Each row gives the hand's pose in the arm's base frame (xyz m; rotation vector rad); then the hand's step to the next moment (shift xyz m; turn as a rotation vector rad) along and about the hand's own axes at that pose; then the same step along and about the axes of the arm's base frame.
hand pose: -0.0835 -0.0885 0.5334 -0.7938 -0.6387 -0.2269
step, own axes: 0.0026 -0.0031 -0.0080 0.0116 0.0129 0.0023
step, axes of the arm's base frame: 0.0043 -0.0078 -0.0008 0.0135 0.0111 0.0007
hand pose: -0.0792 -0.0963 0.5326 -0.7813 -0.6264 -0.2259
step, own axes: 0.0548 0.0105 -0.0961 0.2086 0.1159 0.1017
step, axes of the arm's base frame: 0.0904 -0.0595 -0.0251 0.1692 0.1611 0.1128
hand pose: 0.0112 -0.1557 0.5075 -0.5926 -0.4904 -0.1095
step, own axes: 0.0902 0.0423 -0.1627 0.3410 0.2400 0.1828
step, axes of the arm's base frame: 0.1564 -0.0526 -0.0958 0.2817 0.3144 0.1706
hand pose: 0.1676 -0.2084 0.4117 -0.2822 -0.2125 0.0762
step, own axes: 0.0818 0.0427 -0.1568 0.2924 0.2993 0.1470
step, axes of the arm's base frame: 0.1121 0.0074 -0.1431 0.2395 0.3565 0.1106
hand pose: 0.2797 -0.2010 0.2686 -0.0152 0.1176 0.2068
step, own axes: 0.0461 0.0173 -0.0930 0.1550 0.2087 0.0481
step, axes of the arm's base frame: 0.0306 0.0238 -0.0978 0.1132 0.2372 0.0288
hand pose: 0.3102 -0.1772 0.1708 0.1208 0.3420 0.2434
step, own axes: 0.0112 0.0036 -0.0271 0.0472 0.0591 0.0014
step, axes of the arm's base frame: 0.0001 0.0084 -0.0283 0.0309 0.0689 -0.0043
